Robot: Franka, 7 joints.
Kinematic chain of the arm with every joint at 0, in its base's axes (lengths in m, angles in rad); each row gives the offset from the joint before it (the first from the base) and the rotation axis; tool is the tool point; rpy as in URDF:
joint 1: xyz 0 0 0.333 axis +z
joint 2: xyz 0 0 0 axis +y
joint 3: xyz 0 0 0.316 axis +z
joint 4: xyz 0.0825 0 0 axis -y
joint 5: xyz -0.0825 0 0.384 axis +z
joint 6: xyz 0 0 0 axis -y
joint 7: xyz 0.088 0 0 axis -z
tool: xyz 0 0 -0.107 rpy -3.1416 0 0
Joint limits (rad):
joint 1: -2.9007..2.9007
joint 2: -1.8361..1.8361
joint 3: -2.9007..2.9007
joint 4: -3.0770..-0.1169
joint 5: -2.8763..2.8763
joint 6: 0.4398..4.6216
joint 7: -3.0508..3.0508
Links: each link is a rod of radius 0.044 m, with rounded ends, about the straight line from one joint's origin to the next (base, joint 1, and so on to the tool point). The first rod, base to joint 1, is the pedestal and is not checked.
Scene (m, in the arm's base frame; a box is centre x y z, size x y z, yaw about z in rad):
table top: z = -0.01
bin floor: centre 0.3 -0.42 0 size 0.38 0.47 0.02 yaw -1.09
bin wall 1: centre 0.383 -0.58 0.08 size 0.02 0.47 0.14 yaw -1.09
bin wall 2: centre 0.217 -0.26 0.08 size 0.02 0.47 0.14 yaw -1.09
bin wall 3: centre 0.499 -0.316 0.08 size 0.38 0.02 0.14 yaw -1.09
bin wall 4: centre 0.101 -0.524 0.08 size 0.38 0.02 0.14 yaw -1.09
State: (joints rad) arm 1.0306 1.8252 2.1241 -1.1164 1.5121 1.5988 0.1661
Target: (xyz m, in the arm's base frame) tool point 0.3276 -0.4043 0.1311
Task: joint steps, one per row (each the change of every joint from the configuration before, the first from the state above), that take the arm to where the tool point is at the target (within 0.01 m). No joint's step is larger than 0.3 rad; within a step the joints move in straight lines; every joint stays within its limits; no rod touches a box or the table.
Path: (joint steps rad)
1: 0.1434 -0.2700 0.0863 -0.1097 -0.0095 0.0106 0.0000
2: 0.1433 -0.2700 0.0863 -0.1097 -0.0095 0.0106 0.0000
3: 0.1434 -0.2700 0.0863 -0.1097 -0.0095 0.0106 0.0000
4: 0.1434 -0.2700 0.0863 -0.1097 -0.0095 0.0105 0.0000
5: 0.1433 -0.2700 0.0862 -0.1097 -0.0095 0.0106 0.0000
6: 0.1434 -0.2700 0.0863 -0.1097 -0.0095 0.0106 0.0000
7: 0.1433 -0.2700 0.0863 -0.1097 -0.0095 0.0106 0.0000
8: 0.1434 -0.2700 0.0863 -0.1097 -0.0095 0.0106 0.0000
9: 0.1434 -0.2701 0.0863 -0.1097 -0.0095 0.0106 0.0000

